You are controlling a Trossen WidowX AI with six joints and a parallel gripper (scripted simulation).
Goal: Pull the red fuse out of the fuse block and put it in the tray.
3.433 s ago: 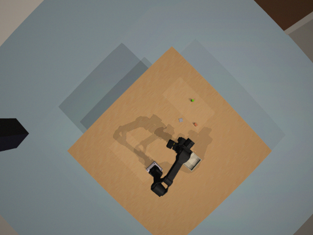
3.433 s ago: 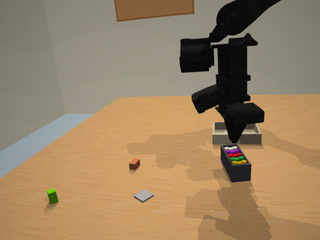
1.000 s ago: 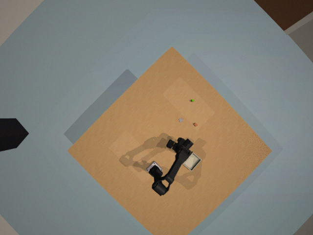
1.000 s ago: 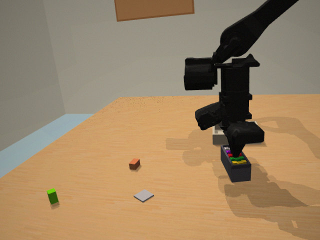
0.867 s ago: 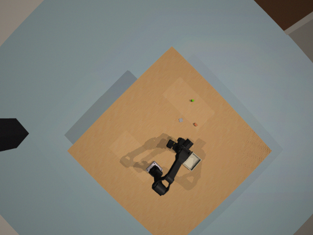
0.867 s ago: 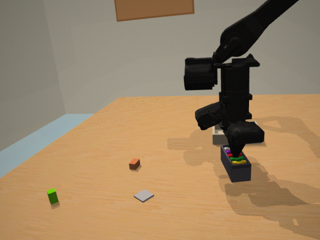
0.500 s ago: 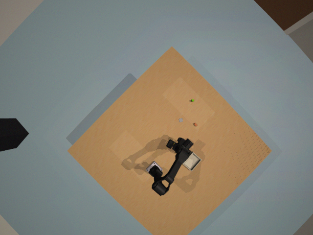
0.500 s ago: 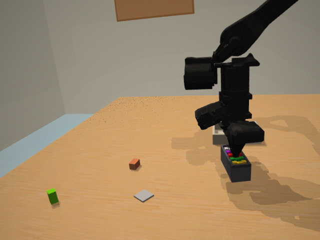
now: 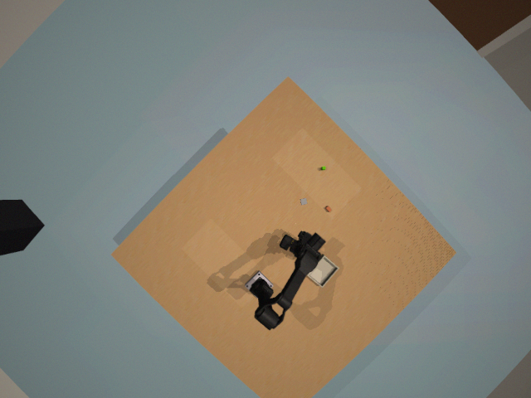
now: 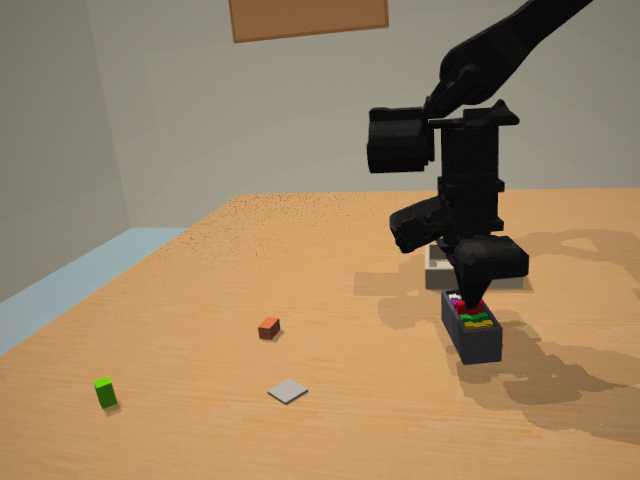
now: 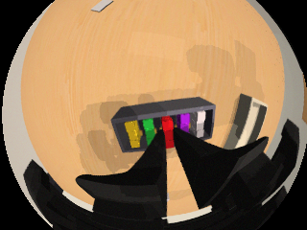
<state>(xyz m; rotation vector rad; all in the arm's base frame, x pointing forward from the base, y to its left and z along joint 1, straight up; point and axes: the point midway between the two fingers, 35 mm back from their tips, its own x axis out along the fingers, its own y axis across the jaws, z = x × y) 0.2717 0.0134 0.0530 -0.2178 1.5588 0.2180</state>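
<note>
Now: gripper tip 19 cm to the left of the beige tray and 4 cm above it. Round my gripper tip: red fuse (1 cm below); flat grey tile (18 cm ahead, 13 cm to the left, 4 cm below).
</note>
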